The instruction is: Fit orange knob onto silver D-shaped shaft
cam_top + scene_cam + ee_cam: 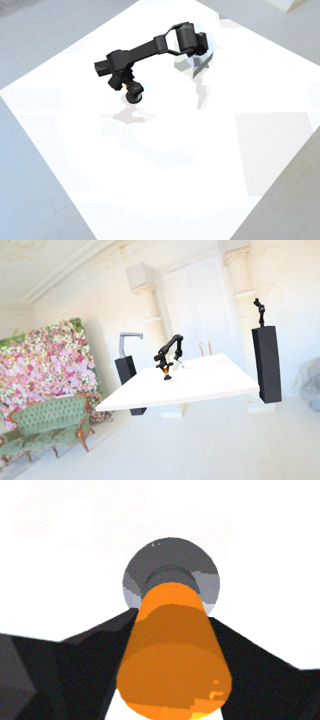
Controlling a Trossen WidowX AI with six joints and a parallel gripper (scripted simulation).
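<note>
Now: gripper tip 3 cm below the orange knob. Also, from my gripper tip: dark round pedestal (4 cm below).
</note>
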